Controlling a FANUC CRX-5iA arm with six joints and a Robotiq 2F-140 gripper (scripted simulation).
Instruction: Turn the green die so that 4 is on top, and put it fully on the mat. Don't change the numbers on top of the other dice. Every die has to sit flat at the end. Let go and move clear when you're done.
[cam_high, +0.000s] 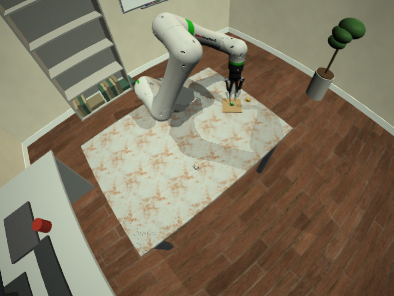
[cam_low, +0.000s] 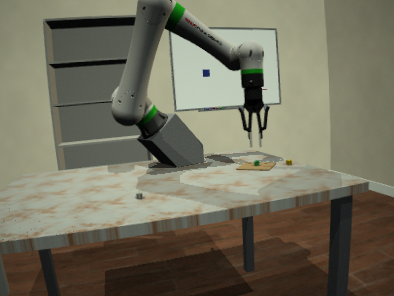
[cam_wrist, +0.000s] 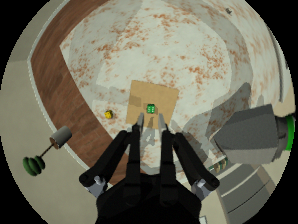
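The green die is 10 cm below my hand. The rest, counted from my hand: tan mat: 11 cm below; then grey die: 15 cm ahead, 54 cm to the right, 11 cm below; then yellow die: 7 cm ahead, 12 cm to the left, 11 cm below.
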